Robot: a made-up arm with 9 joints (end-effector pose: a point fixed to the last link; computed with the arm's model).
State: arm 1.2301 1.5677 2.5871 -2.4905 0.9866 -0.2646 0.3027 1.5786 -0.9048
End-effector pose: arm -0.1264 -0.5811 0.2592 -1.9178 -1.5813 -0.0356
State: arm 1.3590 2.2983 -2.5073 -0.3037 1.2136 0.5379 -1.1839 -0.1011 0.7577
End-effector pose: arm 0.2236 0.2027 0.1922 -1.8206 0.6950 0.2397
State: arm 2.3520 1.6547 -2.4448 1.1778 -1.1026 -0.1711 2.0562 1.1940 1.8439
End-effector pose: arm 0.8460 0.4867 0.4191 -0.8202 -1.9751 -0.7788
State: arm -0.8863 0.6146 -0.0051 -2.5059 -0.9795 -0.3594 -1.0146 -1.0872 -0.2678
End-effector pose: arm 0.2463 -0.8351 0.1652 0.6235 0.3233 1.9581
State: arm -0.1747 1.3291 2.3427 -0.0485 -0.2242 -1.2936 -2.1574 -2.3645 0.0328
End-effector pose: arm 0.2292 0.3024 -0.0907 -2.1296 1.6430 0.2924
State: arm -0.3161 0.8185 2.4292 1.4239 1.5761 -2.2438 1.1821 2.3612 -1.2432
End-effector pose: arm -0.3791 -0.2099 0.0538 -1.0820 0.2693 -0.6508
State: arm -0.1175 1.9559 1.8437 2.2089 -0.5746 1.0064 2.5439 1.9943 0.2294
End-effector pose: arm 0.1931 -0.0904 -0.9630 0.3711 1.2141 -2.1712
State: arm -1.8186 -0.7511 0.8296 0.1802 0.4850 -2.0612 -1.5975 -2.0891 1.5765
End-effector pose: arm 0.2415 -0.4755 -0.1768 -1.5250 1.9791 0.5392
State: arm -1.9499 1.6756 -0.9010 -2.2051 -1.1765 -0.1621 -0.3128 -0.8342 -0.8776
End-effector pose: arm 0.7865 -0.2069 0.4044 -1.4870 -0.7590 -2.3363
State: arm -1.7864 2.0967 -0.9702 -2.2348 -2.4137 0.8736 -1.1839 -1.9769 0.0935
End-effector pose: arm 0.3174 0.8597 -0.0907 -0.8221 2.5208 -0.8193
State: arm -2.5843 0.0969 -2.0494 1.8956 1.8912 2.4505 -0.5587 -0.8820 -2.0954
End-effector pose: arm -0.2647 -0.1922 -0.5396 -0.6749 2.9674 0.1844
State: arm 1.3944 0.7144 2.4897 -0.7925 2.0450 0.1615 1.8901 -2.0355 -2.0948
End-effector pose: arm 0.4364 -0.3642 0.1749 0.0956 -1.4429 -0.0857
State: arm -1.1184 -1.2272 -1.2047 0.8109 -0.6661 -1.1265 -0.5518 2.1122 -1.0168
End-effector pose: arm -0.8194 -0.9281 0.0009 0.8227 0.9274 1.0151
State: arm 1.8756 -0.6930 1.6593 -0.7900 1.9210 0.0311 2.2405 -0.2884 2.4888
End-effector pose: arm 0.1569 -0.0339 0.0833 -0.4220 0.8783 -2.2899
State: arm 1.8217 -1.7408 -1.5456 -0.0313 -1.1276 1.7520 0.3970 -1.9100 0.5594
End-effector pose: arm 0.4844 -0.7602 -0.8482 -1.4142 -1.0537 1.4927
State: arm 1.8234 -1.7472 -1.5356 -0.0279 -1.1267 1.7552 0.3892 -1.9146 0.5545
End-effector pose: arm 0.5021 -0.7548 -0.8432 -1.4158 -1.0655 1.4976
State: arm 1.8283 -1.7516 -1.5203 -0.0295 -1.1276 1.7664 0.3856 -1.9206 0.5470
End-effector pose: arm 0.5256 -0.7487 -0.8351 -1.4257 -1.0768 1.5021
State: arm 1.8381 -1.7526 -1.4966 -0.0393 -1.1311 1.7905 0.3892 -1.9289 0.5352
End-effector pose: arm 0.5581 -0.7420 -0.8217 -1.4498 -1.0862 1.5060
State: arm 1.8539 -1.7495 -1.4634 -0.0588 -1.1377 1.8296 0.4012 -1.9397 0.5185
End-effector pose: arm 0.6006 -0.7348 -0.8008 -1.4912 -1.0932 1.5082
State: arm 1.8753 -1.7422 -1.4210 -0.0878 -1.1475 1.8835 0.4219 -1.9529 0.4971
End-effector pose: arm 0.6526 -0.7272 -0.7707 -1.5504 -1.0972 1.5075
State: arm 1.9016 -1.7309 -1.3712 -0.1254 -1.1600 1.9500 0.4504 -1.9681 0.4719
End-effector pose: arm 0.7114 -0.7198 -0.7301 -1.6262 -1.0970 1.5014
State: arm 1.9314 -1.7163 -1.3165 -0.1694 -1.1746 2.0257 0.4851 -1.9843 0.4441
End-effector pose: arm 0.7737 -0.7130 -0.6787 -1.7155 -1.0926 1.4885
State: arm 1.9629 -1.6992 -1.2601 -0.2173 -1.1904 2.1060 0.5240 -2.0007 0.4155
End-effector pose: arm 0.8350 -0.7075 -0.6177 -1.8135 -1.0832 1.4673
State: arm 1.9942 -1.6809 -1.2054 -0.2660 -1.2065 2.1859 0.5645 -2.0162 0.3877
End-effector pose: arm 0.8909 -0.7036 -0.5504 -1.9142 -1.0691 1.4380
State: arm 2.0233 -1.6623 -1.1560 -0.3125 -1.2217 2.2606 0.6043 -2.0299 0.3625
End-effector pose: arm 0.9372 -0.7022 -0.4822 -2.0105 -1.0505 1.4030
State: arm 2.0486 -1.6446 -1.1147 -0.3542 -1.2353 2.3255 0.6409 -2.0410 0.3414
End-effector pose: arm 0.9721 -0.7029 -0.4194 -2.0953 -1.0292 1.3652
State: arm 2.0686 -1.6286 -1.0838 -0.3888 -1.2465 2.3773 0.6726 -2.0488 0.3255
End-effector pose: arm 0.9949 -0.7057 -0.3684 -2.1632 -1.0074 1.3297
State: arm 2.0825 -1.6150 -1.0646 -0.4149 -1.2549 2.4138 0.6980 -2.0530 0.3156
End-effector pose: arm 1.0065 -0.7101 -0.3340 -2.2102 -0.9876 1.3008
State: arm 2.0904 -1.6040 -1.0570 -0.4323 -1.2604 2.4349 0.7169 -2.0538 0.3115
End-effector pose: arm 1.0085 -0.7154 -0.3180 -2.2362 -0.9710 1.2811
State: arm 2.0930 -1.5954 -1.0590 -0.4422 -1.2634 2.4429 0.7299 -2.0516 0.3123
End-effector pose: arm 1.0032 -0.7212 -0.3182 -2.2442 -0.9583 1.2706
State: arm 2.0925 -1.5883 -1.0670 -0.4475 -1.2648 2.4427 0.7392 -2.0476 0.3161
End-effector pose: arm 0.9935 -0.7270 -0.3285 -2.2409 -0.9481 1.2659
